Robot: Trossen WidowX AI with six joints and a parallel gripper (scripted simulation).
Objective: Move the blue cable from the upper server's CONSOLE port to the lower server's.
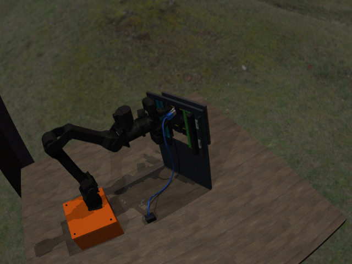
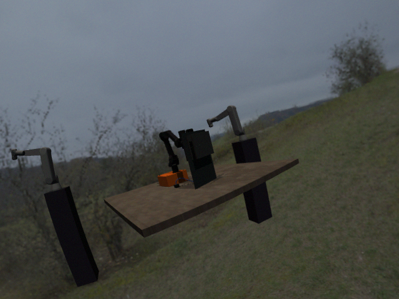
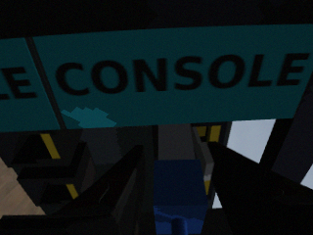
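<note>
My gripper tip is now 10 mm below the blue plug. Round my gripper tip: black anchor block (210 mm behind, 200 mm to the right, 330 mm below).
</note>
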